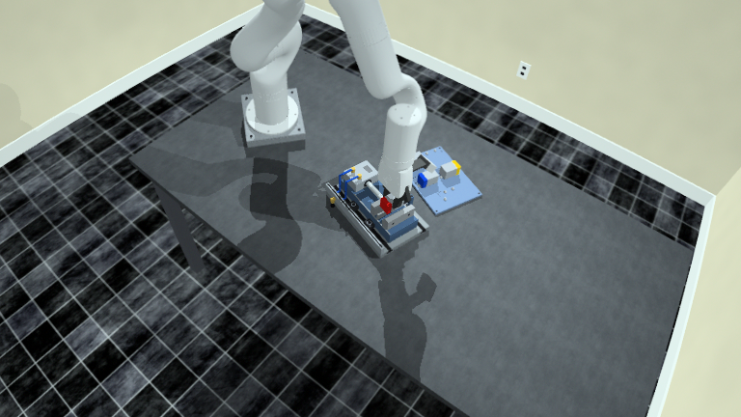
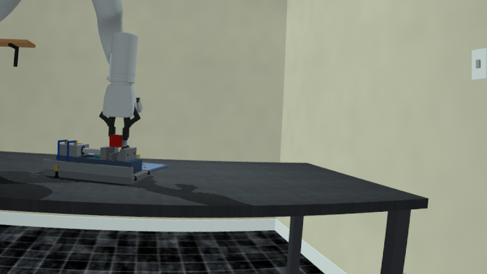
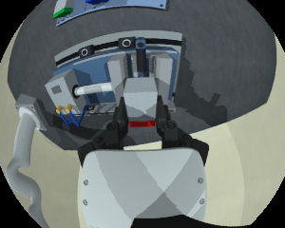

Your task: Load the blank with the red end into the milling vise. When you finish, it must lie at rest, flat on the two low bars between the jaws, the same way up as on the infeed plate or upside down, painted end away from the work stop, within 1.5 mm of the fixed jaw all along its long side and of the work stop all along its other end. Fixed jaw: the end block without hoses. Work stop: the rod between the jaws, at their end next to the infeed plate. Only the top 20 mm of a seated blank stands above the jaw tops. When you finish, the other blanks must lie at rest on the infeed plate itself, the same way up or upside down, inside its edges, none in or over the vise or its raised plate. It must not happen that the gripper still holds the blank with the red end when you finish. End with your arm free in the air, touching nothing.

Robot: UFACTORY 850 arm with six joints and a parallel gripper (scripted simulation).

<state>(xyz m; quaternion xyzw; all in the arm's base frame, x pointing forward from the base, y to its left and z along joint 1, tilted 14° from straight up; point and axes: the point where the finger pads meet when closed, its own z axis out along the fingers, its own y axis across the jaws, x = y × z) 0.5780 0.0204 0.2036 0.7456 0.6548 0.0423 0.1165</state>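
Now: the red-ended blank 2 cm below my hand. From my hand the other things lie so: black work stop rod: 1 cm ahead, 5 cm to the left, 5 cm below; then moving jaw: 3 cm behind, 1 cm to the left, 6 cm below; then fixed jaw: 3 cm ahead, 6 cm below.
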